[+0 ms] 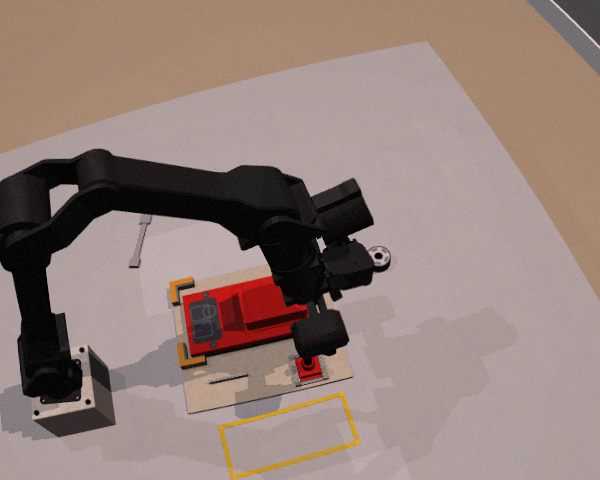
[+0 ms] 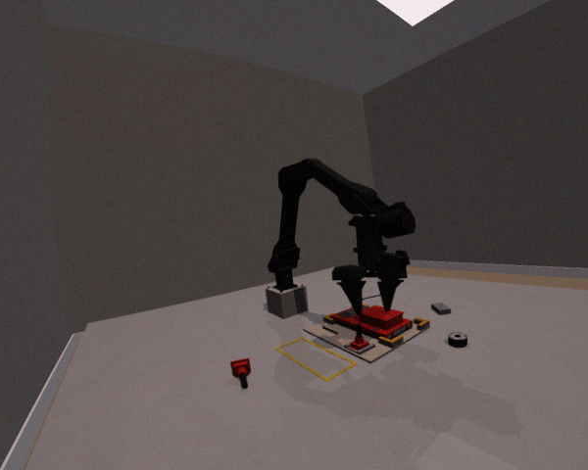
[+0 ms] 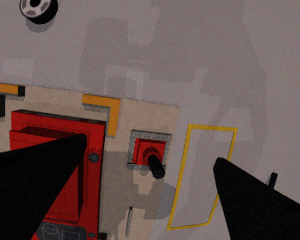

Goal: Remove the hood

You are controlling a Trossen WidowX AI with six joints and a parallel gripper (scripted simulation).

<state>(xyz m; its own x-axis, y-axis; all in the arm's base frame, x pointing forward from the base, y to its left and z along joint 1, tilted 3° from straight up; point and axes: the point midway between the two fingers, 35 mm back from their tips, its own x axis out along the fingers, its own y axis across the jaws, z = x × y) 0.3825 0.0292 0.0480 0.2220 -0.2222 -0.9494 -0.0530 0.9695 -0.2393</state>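
The red hood is 90 mm to the left of my gripper tip, 70 mm behind it and 50 mm below it. Also, from my gripper tip: black wheel (150 mm to the left, 110 mm ahead, 80 mm below); then thin grey tool (290 mm behind, 270 mm to the left, 90 mm below).
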